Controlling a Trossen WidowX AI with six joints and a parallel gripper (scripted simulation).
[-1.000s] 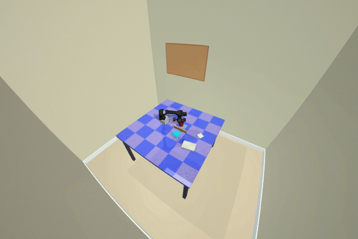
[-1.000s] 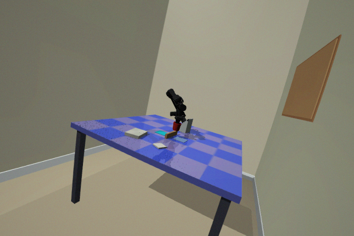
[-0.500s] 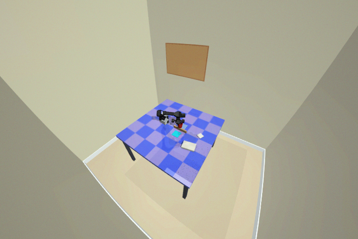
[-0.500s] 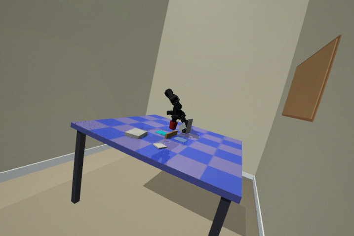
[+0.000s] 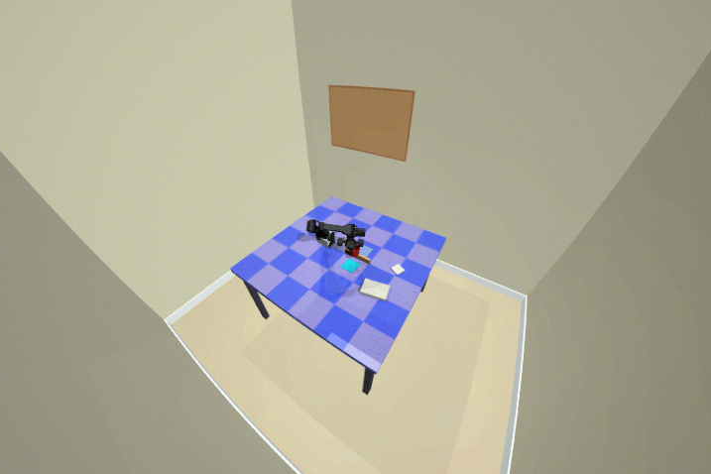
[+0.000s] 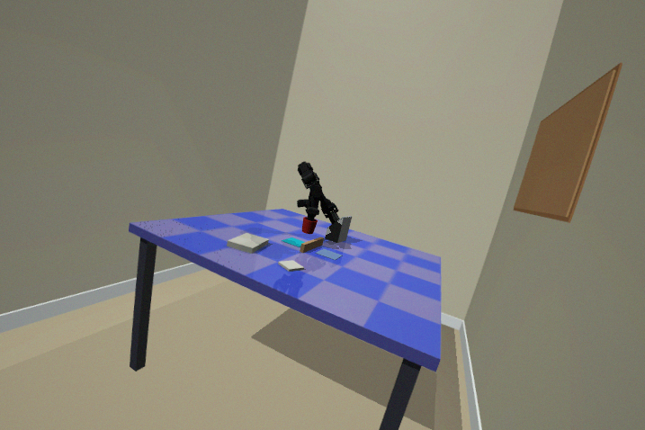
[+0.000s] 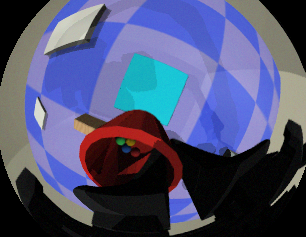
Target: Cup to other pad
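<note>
Now: the turquoise pad 120 mm below my gripper tip, 40 mm to the right of it and 30 mm ahead of it. From my gripper tip the other things lie so: pale blue pad: 160 mm to the left, 120 mm below; wooden bar: 100 mm below, 60 mm to the left, 20 mm ahead; red cup: 20 mm to the left, 20 mm ahead.
</note>
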